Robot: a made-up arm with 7 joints.
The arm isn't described. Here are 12 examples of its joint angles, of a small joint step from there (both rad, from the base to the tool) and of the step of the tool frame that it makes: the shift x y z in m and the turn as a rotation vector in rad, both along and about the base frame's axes.
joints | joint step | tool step
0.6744 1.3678 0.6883 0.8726 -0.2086 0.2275 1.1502 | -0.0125 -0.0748 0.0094 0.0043 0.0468 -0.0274 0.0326 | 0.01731 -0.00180 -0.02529 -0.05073 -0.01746 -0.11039
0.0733 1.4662 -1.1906 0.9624 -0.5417 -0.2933 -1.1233 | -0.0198 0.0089 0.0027 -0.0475 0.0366 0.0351 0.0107 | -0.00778 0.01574 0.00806 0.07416 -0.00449 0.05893
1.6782 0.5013 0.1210 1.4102 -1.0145 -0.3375 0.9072 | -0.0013 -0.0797 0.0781 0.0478 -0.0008 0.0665 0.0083 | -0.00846 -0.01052 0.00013 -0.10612 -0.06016 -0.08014
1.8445 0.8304 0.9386 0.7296 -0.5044 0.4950 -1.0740 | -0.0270 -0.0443 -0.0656 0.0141 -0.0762 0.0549 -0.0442 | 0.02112 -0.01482 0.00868 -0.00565 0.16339 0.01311
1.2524 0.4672 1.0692 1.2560 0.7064 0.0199 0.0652 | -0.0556 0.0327 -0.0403 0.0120 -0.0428 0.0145 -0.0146 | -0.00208 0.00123 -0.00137 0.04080 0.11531 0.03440
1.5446 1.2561 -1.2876 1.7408 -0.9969 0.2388 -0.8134 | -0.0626 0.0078 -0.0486 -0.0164 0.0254 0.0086 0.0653 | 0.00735 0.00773 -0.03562 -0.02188 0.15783 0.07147
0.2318 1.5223 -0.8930 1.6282 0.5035 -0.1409 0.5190 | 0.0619 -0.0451 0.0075 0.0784 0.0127 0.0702 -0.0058 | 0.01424 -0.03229 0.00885 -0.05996 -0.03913 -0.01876
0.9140 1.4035 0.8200 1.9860 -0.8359 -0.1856 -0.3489 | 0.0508 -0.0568 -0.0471 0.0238 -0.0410 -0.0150 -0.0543 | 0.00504 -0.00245 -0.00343 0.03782 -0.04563 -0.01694
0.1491 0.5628 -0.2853 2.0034 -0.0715 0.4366 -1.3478 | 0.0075 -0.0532 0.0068 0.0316 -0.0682 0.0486 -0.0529 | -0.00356 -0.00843 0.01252 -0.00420 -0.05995 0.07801
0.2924 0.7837 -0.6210 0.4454 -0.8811 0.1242 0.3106 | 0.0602 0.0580 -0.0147 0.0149 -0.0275 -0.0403 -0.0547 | 0.01871 0.02097 0.02778 0.04900 -0.08139 -0.07381
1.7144 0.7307 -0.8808 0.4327 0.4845 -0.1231 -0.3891 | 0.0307 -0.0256 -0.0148 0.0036 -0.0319 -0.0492 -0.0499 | 0.00271 -0.01243 0.01463 0.05275 -0.07780 0.00774
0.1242 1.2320 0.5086 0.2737 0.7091 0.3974 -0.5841 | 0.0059 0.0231 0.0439 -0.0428 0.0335 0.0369 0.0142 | -0.01050 0.00482 0.00484 -0.05162 -0.06519 0.04729
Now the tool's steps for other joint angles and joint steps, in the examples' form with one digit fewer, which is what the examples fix.
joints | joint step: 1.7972 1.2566 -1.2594 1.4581 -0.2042 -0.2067 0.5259 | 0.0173 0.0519 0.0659 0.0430 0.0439 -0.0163 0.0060
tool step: -0.0218 0.0061 0.0172 -0.0326 -0.0698 -0.0256
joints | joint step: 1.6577 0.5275 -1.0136 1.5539 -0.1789 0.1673 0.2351 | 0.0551 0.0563 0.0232 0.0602 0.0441 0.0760 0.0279
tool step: -0.0222 0.0116 0.0220 -0.0388 -0.0148 0.0416
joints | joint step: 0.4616 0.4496 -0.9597 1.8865 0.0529 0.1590 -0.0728 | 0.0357 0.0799 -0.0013 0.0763 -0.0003 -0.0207 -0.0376
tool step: -0.0027 0.0135 0.0160 -0.0066 -0.0954 0.0075
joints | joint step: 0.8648 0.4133 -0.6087 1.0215 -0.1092 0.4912 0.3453 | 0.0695 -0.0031 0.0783 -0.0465 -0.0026 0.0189 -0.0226
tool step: 0.0140 0.0183 0.0325 -0.0455 -0.0679 0.1005
